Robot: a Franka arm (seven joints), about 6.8 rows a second.
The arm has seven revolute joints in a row. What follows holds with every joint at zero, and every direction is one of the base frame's. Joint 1 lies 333 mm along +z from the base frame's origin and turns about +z. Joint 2 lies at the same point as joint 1 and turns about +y. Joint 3 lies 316 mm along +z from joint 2 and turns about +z. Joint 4 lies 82.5 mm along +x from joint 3 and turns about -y. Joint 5 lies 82.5 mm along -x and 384 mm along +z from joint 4 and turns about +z. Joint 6 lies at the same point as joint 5 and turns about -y. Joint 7 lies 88 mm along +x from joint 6 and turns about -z. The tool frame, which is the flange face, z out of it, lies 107 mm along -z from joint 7; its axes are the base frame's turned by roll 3.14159, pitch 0 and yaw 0 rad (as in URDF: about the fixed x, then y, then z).
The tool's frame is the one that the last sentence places.
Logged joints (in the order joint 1, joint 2, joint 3, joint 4, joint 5, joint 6, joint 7), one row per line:
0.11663 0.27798 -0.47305 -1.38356 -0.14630 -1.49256 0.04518
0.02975 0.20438 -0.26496 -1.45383 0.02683 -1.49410 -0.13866
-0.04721 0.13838 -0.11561 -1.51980 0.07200 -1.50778 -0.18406
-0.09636 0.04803 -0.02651 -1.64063 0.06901 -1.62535 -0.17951
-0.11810 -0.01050 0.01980 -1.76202 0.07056 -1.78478 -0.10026
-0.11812 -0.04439 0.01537 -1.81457 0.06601 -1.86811 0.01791
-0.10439 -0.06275 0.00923 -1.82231 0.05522 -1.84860 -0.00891
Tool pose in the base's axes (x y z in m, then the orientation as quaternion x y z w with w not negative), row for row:
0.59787 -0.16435 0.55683 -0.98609 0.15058 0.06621 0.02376
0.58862 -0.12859 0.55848 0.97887 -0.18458 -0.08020 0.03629
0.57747 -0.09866 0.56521 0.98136 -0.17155 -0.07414 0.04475
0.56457 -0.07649 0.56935 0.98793 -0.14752 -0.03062 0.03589
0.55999 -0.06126 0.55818 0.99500 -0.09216 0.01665 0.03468
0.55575 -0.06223 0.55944 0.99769 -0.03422 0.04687 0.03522
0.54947 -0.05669 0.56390 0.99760 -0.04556 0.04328 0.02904
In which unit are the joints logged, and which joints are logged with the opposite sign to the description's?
The joints are logged in radians. Opposite sign: joint 5, joint 6, joint 7.
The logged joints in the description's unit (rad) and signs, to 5 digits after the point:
0.11663 0.27798 -0.47305 -1.38356 0.14630 1.49256 -0.04518
0.02975 0.20438 -0.26496 -1.45383 -0.02683 1.49410 0.13866
-0.04721 0.13838 -0.11561 -1.51980 -0.07200 1.50778 0.18406
-0.09636 0.04803 -0.02651 -1.64063 -0.06901 1.62535 0.17951
-0.11810 -0.01050 0.01980 -1.76202 -0.07056 1.78478 0.10026
-0.11812 -0.04439 0.01537 -1.81457 -0.06601 1.86811 -0.01791
-0.10439 -0.06275 0.00923 -1.82231 -0.05522 1.84860 0.00891

